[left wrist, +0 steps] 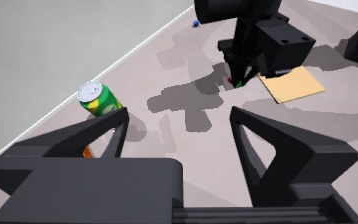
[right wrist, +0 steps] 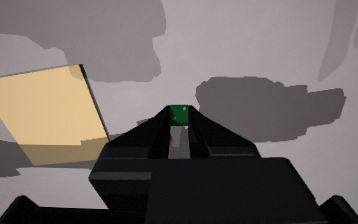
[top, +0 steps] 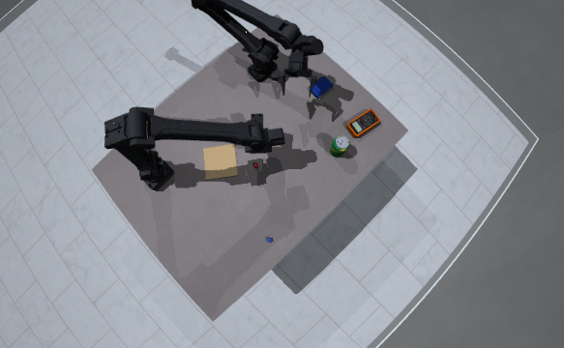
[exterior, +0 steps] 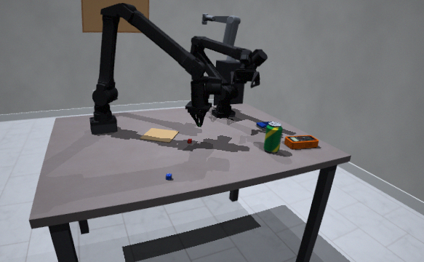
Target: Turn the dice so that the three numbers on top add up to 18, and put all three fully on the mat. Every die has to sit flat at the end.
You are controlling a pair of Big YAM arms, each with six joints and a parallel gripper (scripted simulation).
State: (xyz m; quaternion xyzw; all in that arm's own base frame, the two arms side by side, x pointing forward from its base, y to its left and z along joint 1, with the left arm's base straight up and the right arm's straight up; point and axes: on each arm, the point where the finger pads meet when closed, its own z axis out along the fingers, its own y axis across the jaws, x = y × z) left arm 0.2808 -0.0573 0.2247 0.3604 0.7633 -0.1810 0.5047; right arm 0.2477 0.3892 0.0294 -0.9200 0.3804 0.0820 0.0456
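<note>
Now: right hand 15 cm to the left of the tan mat, 10 cm past it and 7 cm above it. Round my right hand: red die: 6 cm to the right, 6 cm below, 3 cm ahead; then green die: 1 cm below; then blue die: 28 cm ahead, 26 cm to the right, 6 cm below.
</note>
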